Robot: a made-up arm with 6 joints.
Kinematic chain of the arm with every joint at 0, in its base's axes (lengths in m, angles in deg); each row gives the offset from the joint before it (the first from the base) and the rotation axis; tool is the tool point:
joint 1: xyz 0 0 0.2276 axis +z
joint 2: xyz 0 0 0 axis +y
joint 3: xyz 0 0 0.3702 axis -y
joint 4: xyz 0 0 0 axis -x
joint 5: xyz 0.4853 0 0 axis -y
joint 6: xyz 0 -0.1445 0 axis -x
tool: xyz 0 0 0
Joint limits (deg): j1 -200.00..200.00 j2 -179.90..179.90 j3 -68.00..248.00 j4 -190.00..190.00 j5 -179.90..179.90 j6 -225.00..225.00
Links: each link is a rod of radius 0.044 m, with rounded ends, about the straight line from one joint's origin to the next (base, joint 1, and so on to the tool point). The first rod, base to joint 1, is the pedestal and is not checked.
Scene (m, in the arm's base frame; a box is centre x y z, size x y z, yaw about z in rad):
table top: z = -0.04
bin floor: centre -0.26 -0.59 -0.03 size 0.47 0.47 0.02 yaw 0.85
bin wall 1: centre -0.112 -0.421 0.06 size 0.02 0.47 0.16 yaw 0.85
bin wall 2: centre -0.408 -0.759 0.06 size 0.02 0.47 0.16 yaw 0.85
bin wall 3: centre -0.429 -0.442 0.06 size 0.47 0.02 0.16 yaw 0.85
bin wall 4: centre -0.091 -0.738 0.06 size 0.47 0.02 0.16 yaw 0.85
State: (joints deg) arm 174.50 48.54 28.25 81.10 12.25 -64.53
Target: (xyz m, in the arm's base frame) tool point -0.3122 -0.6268 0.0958
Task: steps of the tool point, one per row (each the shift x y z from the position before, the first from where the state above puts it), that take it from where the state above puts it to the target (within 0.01 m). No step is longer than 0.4 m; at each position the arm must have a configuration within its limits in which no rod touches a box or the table.
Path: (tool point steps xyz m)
1: 0.1444 0.1404 0.2993
2: 0.2621 0.0146 0.2340
3: 0.2780 -0.1466 0.1213
4: 0.1875 -0.2706 -0.0159
5: 0.0343 -0.2990 -0.1484
6: -0.1097 -0.2165 -0.2491
7: -0.1809 -0.0574 -0.2977
8: -0.1515 0.1111 -0.2860

